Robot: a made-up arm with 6 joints. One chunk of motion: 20 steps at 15 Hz.
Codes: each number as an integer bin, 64 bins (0 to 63) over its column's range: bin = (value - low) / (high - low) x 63, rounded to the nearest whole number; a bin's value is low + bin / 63 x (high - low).
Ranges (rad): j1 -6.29..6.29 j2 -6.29..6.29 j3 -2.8..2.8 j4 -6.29..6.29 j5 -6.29..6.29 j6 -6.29..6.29
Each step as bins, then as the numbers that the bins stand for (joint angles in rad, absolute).
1 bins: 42 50 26 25 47 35
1 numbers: 2.0967 3.6941 -0.4889 -1.2979 3.0951 0.6989
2 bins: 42 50 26 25 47 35
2 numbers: 2.0967 3.6941 -0.4889 -1.2979 3.0951 0.6989
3 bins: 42 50 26 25 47 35
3 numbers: 2.0967 3.6941 -0.4889 -1.2979 3.0951 0.6989
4 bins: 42 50 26 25 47 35
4 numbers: 2.0967 3.6941 -0.4889 -1.2979 3.0951 0.6989
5 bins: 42 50 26 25 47 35
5 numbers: 2.0967 3.6941 -0.4889 -1.2979 3.0951 0.6989
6 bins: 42 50 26 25 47 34
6 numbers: 2.0967 3.6941 -0.4889 -1.2979 3.0951 0.4992
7 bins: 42 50 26 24 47 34
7 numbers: 2.0967 3.6941 -0.4889 -1.4976 3.0951 0.4992
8 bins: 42 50 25 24 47 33
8 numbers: 2.0967 3.6941 -0.5778 -1.4976 3.0951 0.2995
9 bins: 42 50 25 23 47 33
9 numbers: 2.0967 3.6941 -0.5778 -1.6973 3.0951 0.2995
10 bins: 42 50 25 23 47 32
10 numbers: 2.0967 3.6941 -0.5778 -1.6973 3.0951 0.0998
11 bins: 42 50 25 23 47 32
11 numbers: 2.0967 3.6941 -0.5778 -1.6973 3.0951 0.0998
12 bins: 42 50 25 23 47 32
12 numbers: 2.0967 3.6941 -0.5778 -1.6973 3.0951 0.0998
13 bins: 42 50 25 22 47 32
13 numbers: 2.0967 3.6941 -0.5778 -1.8970 3.0951 0.0998
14 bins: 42 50 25 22 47 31
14 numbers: 2.0967 3.6941 -0.5778 -1.8970 3.0951 -0.0998
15 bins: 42 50 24 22 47 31
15 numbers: 2.0967 3.6941 -0.6667 -1.8970 3.0951 -0.0998
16 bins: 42 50 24 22 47 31
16 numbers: 2.0967 3.6941 -0.6667 -1.8970 3.0951 -0.0998
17 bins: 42 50 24 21 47 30
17 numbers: 2.0967 3.6941 -0.6667 -2.0967 3.0951 -0.2995
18 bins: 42 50 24 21 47 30
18 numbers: 2.0967 3.6941 -0.6667 -2.0967 3.0951 -0.2995
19 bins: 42 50 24 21 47 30
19 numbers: 2.0967 3.6941 -0.6667 -2.0967 3.0951 -0.2995
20 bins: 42 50 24 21 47 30
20 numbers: 2.0967 3.6941 -0.6667 -2.0967 3.0951 -0.2995
